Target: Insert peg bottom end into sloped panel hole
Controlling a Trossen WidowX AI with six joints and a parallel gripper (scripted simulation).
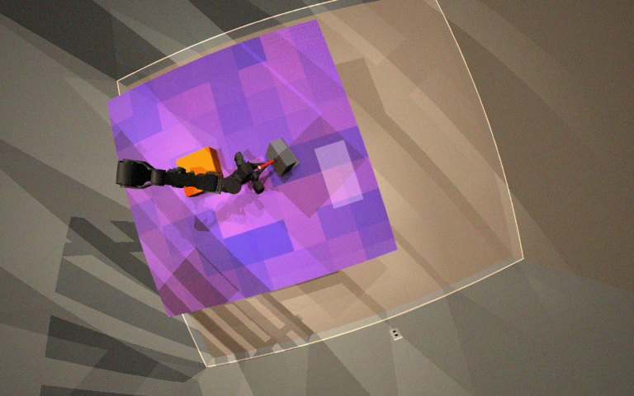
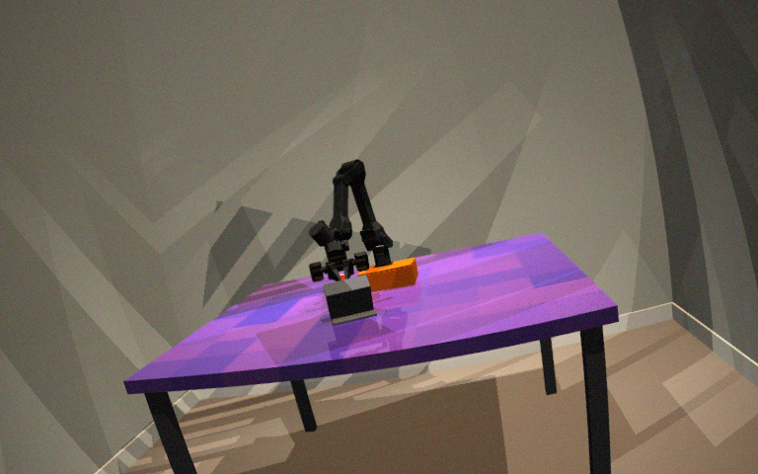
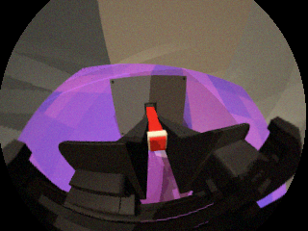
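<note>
The dark red peg is 10 mm behind my gripper tip and 10 mm above it. Also, from my gripper tip: grey sloped panel 60 mm ahead, 40 mm below, 20 mm to the left.
</note>
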